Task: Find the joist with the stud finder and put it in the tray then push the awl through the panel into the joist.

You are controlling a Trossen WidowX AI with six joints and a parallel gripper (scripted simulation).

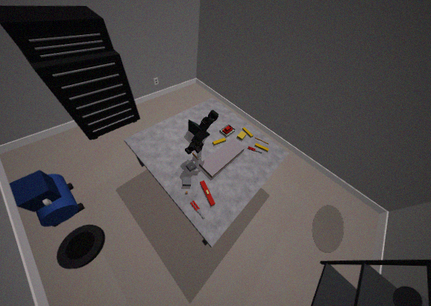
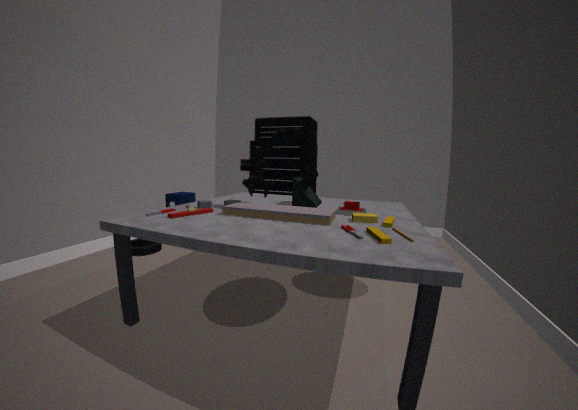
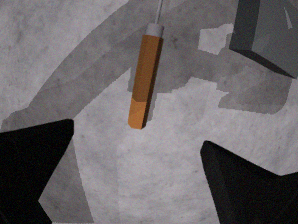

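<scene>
Right now the awl is 6 cm ahead of my gripper tip and 4 cm below it. The rest, counted from my gripper tip: red level (40 cm ahead, 16 cm to the right, 4 cm below); then stud finder (3 cm behind, 56 cm to the left); then pale green tray (2 cm behind, 54 cm to the left, 4 cm below).
</scene>
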